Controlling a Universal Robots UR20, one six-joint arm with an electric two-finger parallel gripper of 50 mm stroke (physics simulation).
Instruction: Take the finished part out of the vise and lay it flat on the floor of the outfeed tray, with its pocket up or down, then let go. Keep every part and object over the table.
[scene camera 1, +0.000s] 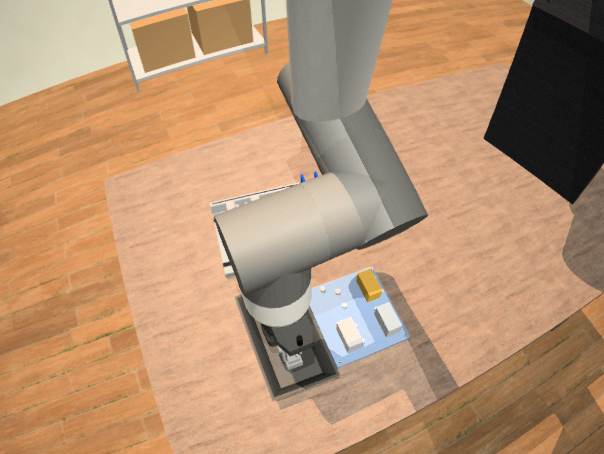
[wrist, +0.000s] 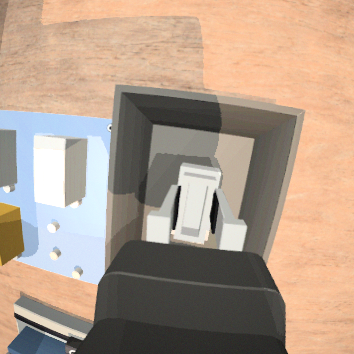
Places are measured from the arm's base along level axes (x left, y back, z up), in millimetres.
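Where they show: gripper, between the fingertips: (wrist: 194, 199).
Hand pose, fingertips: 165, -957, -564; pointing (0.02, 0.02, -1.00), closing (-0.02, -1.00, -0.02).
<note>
Each offset is from my fingertips to the top centre of the thing, as dx, dy, dz. "spot": to the spot under its first point.
The finished part @(-5, +0, +13) (scene camera 1: 293, 363) (wrist: 196, 205) is a pale grey block with a long recess on the face toward the wrist camera. My gripper (scene camera 1: 291, 357) (wrist: 194, 199) is shut on it, with a finger against each long side. Both are inside the outline of the outfeed tray @(spot: +5, -54, -8) (scene camera 1: 267, 367) (wrist: 277, 170), a deep dark grey box. The part's far end points at the tray's short end wall. Whether the part touches the tray floor cannot be told. The vise does not show clearly in either view.
A blue board (scene camera 1: 360, 356) (wrist: 92, 265) stands right beside the tray, with a white block @(+14, +126, +8) (scene camera 1: 350, 334) (wrist: 50, 172), a grey block @(+21, +216, +8) (scene camera 1: 388, 320) (wrist: 7, 157), a yellow block @(-68, +221, +8) (scene camera 1: 369, 285) (wrist: 9, 232) and small pegs. A pale-edged fixture @(-307, +109, +63) (scene camera 1: 223, 250) (wrist: 50, 317) lies partly under the arm.
</note>
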